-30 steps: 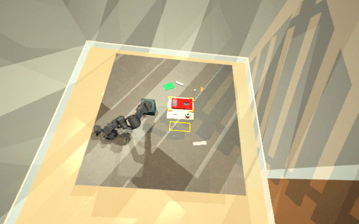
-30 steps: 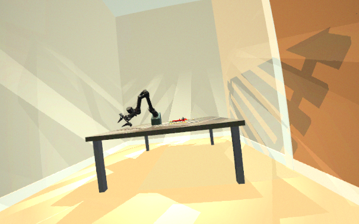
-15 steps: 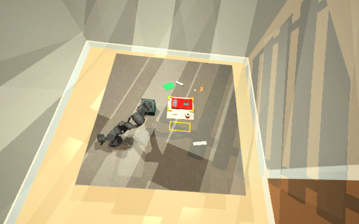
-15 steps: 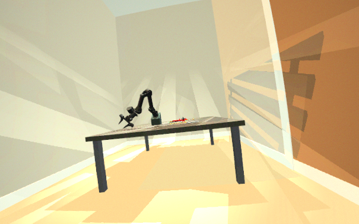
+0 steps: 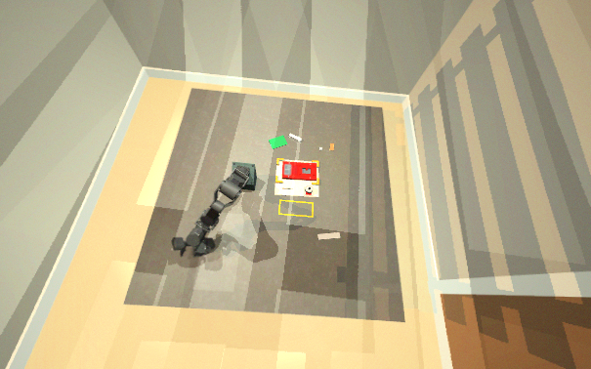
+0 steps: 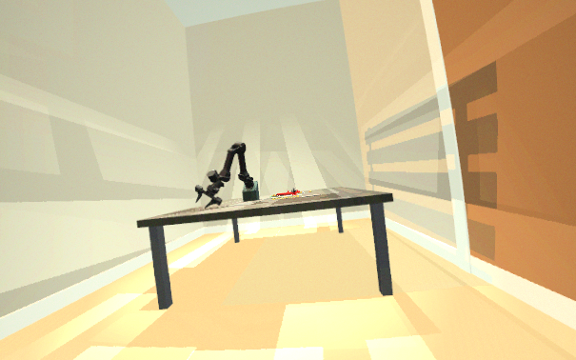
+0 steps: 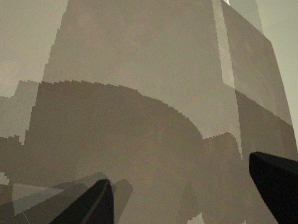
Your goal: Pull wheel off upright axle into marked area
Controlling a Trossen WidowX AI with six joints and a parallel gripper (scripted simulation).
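Now: the white wheel 52 cm ahead of my gripper tip, 46 cm to the left of it and 1 cm above it. Round my gripper tip: white base plate 45 cm ahead, 55 cm to the left, 2 cm below; green circuit board 29 cm ahead, 75 cm to the left, 3 cm below; white bar 39 cm ahead, 80 cm to the left, 2 cm below.
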